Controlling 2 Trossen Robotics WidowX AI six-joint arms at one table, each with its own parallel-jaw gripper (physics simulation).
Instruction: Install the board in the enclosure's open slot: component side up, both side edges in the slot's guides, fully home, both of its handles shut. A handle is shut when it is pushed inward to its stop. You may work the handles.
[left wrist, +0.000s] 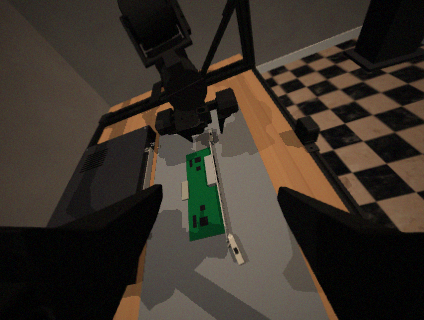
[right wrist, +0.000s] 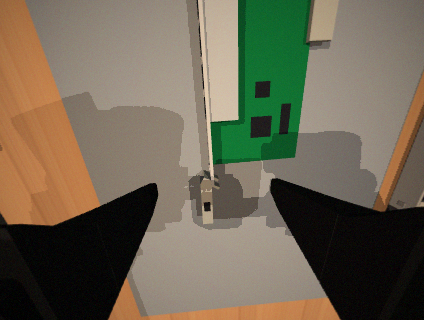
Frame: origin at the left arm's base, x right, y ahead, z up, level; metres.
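Seen in the pictures: left gripper, between the fingertips: (left wrist: 220, 191); right gripper, between the fingertips: (left wrist: 206, 136) (right wrist: 214, 186).
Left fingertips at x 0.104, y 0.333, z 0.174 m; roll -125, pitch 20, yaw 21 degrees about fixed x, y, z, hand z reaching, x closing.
Observation:
A point is followed by its place in that frame.
The green board (left wrist: 202, 220) @(x -0.009, y 0.342, z -0.051 m) (right wrist: 275, 60) @(x -0.072, y 0.441, z -0.051 m) lies component side up on the grey mat (left wrist: 260, 260) @(x 0.118, y 0.311, z -0.055 m) (right wrist: 225, 270) @(x -0.146, y 0.667, z -0.055 m), outside the enclosure. Its pale faceplate (left wrist: 223, 205) @(x 0.026, y 0.384, z -0.050 m) (right wrist: 206, 100) @(x -0.036, y 0.491, z -0.035 m) runs along one long edge. One handle (left wrist: 236, 250) @(x 0.079, y 0.311, z -0.036 m) sticks out past the faceplate's near end in the left wrist view. The other handle (left wrist: 211, 137) @(x -0.067, y 0.561, z -0.037 m) (right wrist: 207, 212) @(x -0.078, y 0.580, z -0.037 m) extends past the opposite end. My right gripper (right wrist: 214, 186) @(x -0.064, y 0.540, z -0.011 m) is open and empty, its fingers on either side of that handle. My left gripper (left wrist: 220, 191) @(x 0.104, y 0.333, z 0.174 m) is open and empty above the board. The dark enclosure (left wrist: 112, 172) @(x -0.313, y 0.382, z -0.007 m) stands left of the mat in the left wrist view.
The wooden table (left wrist: 260, 130) @(x 0.059, y 0.614, z -0.057 m) (right wrist: 40, 130) @(x 0.081, y 0.573, z -0.057 m) shows around the mat. A dark frame bar (left wrist: 320, 170) runs along the table's right edge in the left wrist view. The right arm (left wrist: 185, 90) @(x 0.007, y 0.460, z 0.174 m) reaches over the board's far end. Checkered floor (left wrist: 360, 120) lies beyond the table.

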